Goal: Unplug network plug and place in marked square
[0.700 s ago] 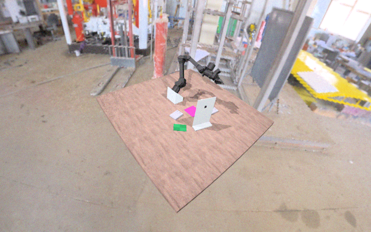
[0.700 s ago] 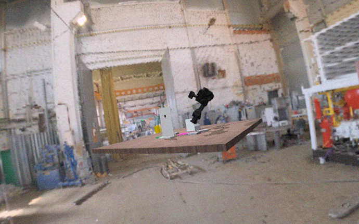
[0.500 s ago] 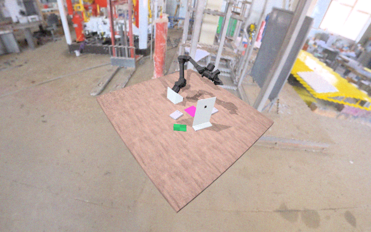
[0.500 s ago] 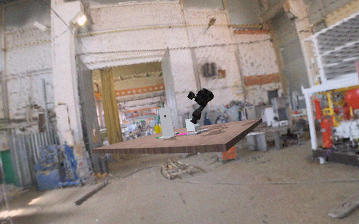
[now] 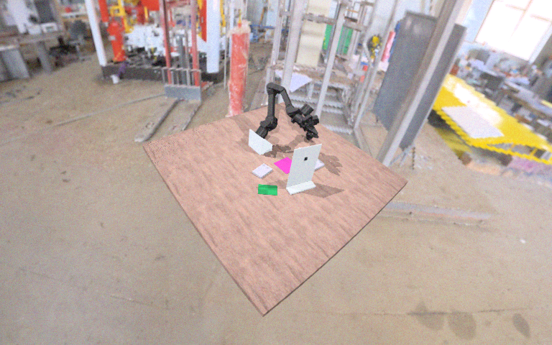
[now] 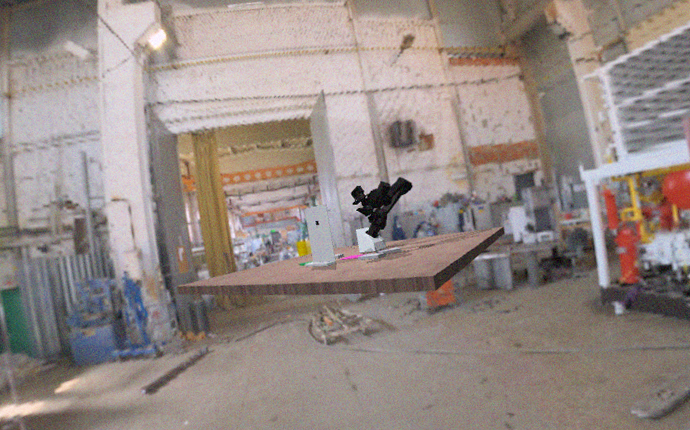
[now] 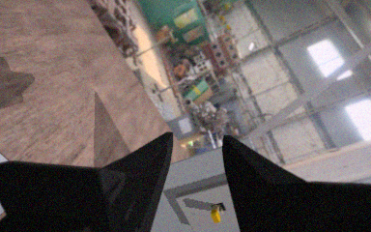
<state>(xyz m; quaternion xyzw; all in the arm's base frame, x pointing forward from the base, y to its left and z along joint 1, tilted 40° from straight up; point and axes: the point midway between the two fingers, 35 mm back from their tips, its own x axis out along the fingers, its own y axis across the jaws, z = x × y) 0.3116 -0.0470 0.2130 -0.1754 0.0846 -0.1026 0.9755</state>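
My gripper tip is now 4 cm short of the yellow plug, 18 cm to the left of it and 5 cm above it. The rest, counted from my gripper tip: green patch: 4 cm behind, 34 cm to the right, 24 cm below; magenta marked square: 11 cm behind, 9 cm to the right, 24 cm below; light-grey panel: 6 cm ahead, 18 cm to the right, 12 cm below.
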